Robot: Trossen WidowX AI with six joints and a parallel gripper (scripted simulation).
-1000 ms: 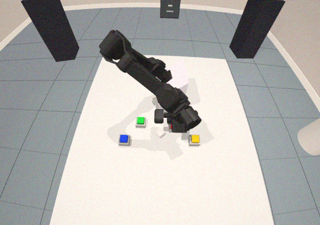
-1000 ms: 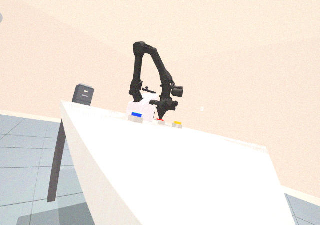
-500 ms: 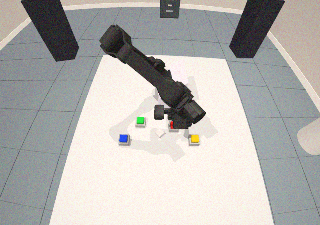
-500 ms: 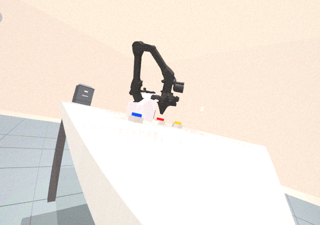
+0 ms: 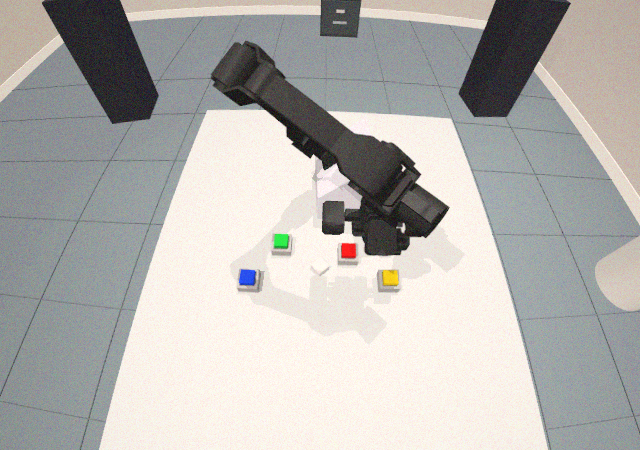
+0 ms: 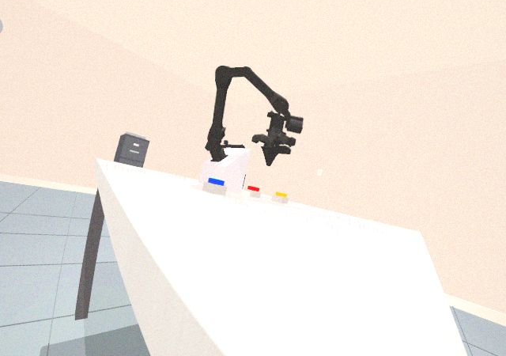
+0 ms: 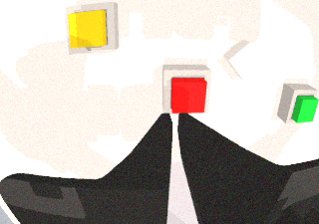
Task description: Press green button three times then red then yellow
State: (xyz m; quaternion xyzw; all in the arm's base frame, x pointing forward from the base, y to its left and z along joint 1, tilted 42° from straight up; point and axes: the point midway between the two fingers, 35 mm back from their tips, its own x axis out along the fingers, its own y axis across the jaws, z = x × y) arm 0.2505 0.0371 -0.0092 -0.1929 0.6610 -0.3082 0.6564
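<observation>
Right now the yellow button is 5 cm ahead of my gripper tip, 6 cm to the left of it and 10 cm below it. Round my gripper tip: red button 3 cm behind, 2 cm to the right, 10 cm below; then green button 7 cm behind, 18 cm to the right, 10 cm below; then small white block 1 cm behind, 9 cm to the right, 12 cm below.
</observation>
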